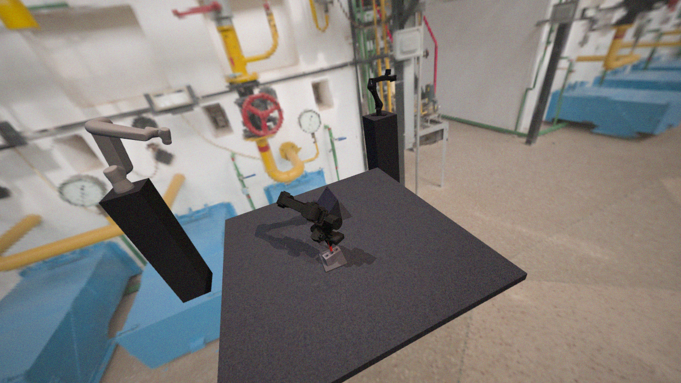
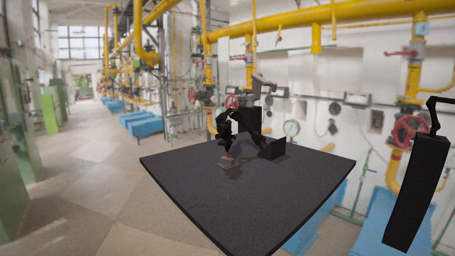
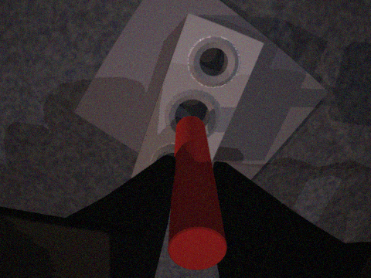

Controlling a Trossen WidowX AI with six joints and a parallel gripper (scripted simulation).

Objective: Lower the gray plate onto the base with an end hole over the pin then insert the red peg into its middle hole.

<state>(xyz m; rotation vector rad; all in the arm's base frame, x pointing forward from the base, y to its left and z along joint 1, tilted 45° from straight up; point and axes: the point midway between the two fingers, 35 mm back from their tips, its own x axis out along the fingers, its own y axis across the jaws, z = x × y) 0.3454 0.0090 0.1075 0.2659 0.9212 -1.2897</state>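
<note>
The red peg is right at my gripper tip. Round my gripper tip: gray base 1 cm behind, 1 cm to the left, 10 cm below; gray plate 7 cm below.
</note>
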